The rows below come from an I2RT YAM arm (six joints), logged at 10 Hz.
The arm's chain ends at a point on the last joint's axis. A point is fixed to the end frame.
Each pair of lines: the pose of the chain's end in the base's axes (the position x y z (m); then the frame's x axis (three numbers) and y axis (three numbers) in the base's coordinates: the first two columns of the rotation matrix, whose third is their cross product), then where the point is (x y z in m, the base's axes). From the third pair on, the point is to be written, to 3 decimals.
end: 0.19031 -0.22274 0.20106 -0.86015 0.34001 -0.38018 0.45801 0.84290 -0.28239
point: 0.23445 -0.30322 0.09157
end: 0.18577 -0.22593 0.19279 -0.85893 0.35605 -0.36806 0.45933 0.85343 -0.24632
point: 0.23013 -0.30187 0.08019
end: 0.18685 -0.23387 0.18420 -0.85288 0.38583 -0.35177 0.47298 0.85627 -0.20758
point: 0.230 -0.305 0.068
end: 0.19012 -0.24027 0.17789 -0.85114 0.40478 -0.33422 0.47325 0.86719 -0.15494
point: 0.234 -0.305 0.058
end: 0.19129 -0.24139 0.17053 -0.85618 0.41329 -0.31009 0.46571 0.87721 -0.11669
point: 0.235 -0.300 0.048
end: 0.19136 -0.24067 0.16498 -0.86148 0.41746 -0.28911 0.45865 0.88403 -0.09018
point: 0.235 -0.295 0.040
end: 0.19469 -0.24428 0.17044 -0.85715 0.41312 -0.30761 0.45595 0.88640 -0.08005
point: 0.241 -0.298 0.046
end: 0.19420 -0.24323 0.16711 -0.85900 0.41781 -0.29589 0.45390 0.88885 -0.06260
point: 0.240 -0.294 0.042
